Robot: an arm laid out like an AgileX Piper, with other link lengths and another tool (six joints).
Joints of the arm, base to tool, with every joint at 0 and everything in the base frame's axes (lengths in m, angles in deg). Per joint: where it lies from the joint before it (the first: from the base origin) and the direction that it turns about. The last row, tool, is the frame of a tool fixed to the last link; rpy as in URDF.
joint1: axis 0 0 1 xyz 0 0 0.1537
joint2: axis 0 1 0 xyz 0 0 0
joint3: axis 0 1 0 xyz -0.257 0 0.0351
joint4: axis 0.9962 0 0.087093 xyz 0.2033 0 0.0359
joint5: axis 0 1 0 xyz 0 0 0
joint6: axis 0.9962 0 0.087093 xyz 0.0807 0 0.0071
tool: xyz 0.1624 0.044 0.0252 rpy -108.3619 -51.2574 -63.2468
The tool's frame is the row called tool.
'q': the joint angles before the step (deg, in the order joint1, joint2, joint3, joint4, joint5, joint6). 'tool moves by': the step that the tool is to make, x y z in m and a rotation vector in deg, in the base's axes. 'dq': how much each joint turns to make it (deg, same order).
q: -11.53 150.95 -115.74 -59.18 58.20 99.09
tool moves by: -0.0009 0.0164 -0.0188 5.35 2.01 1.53
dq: -0.06 0.02 -0.07 6.38 -1.42 -5.57
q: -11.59 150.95 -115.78 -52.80 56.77 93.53
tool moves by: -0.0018 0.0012 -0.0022 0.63 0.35 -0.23
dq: -0.06 0.00 -0.01 0.86 0.19 -0.55
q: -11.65 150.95 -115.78 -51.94 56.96 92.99
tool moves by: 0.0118 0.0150 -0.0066 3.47 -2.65 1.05
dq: 0.42 0.02 -0.03 3.18 -3.15 -0.19
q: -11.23 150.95 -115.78 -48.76 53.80 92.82
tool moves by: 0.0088 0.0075 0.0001 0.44 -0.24 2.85
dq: 0.30 -0.12 -0.02 0.35 -1.85 -2.01
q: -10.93 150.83 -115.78 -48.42 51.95 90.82
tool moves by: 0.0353 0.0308 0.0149 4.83 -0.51 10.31
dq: -0.05 -0.04 -7.47 10.98 -2.03 -17.74
